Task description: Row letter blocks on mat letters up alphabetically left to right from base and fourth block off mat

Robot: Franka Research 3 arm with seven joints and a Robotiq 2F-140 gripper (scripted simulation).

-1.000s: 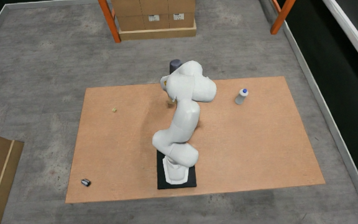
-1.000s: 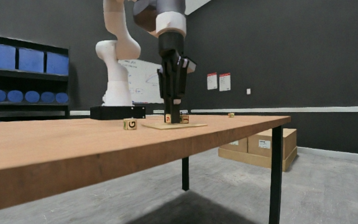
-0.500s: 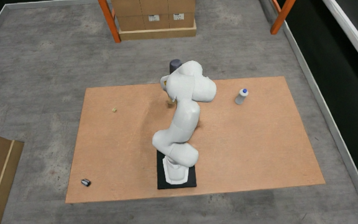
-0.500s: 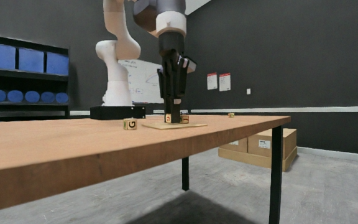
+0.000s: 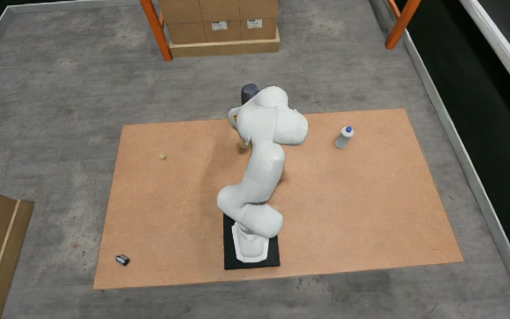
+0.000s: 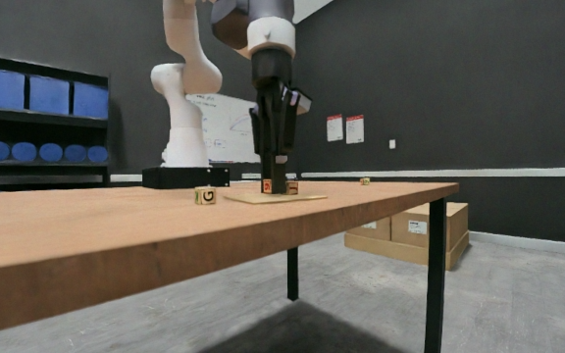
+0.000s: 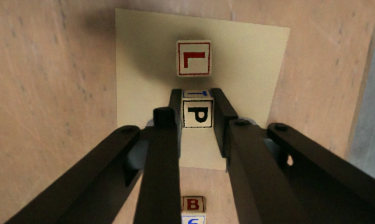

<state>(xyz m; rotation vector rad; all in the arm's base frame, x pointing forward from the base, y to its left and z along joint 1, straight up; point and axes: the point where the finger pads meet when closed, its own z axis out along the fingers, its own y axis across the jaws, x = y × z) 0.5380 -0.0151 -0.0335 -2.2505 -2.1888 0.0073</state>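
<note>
Right now the pale yellow mat is 40 mm below my hand. Also, from my hand: block (120 mm behind, 510 mm to the left, 30 mm below); then white bottle (60 mm behind, 510 mm to the right, 40 mm above); then black object (660 mm behind, 650 mm to the left, 30 mm below).
</note>
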